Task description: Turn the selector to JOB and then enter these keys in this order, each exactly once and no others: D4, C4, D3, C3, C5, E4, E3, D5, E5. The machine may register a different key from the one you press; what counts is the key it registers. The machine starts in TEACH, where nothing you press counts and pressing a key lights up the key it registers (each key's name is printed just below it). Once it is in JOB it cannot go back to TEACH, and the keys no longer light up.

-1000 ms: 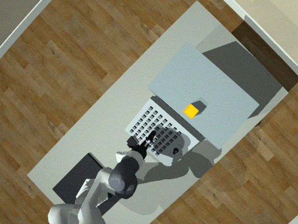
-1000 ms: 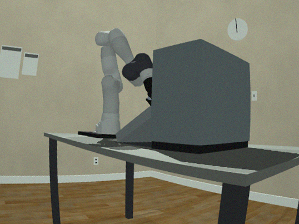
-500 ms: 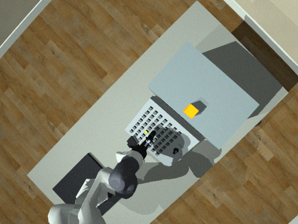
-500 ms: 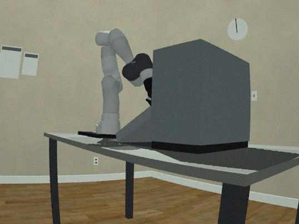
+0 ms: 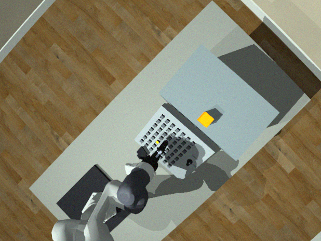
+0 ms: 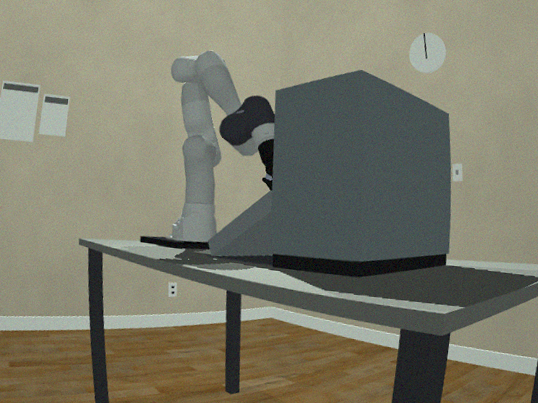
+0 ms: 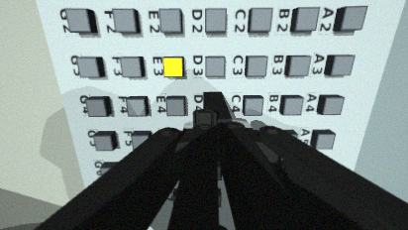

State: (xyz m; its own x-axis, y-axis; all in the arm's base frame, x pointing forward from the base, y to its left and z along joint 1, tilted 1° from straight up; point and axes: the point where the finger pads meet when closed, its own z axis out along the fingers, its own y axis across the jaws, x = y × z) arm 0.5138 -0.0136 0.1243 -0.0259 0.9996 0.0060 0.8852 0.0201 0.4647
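Right now my hand is 2 cm short of the key D4 and 3 cm above it. Also, from my hand: D5 key: 2 cm ahead, 3 cm to the right, 3 cm below; then E3 key: 1 cm behind, 3 cm to the left, 5 cm below; then key C5: 5 cm ahead, 3 cm to the right, 1 cm below.
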